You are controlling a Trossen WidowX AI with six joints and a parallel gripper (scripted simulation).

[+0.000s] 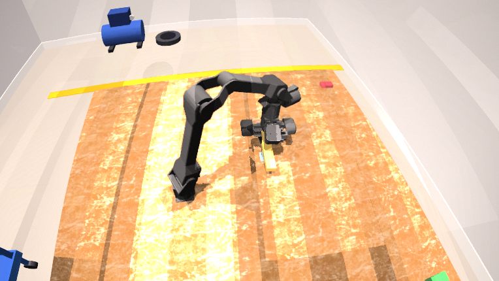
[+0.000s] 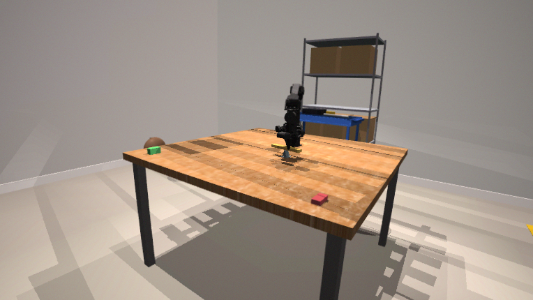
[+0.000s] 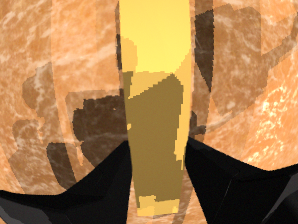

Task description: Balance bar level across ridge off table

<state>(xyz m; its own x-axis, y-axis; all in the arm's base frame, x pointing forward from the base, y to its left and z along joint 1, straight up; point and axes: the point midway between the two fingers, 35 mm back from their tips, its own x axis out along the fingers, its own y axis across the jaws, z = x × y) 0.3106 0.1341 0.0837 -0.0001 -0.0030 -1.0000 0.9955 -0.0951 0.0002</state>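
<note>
The bar is 30 mm to the right of my gripper tip. From my gripper tip the other things lie so: green block (430 mm ahead, 630 mm to the right, 30 mm below); then pink block (430 mm ahead, 370 mm to the left, 40 mm below).
</note>
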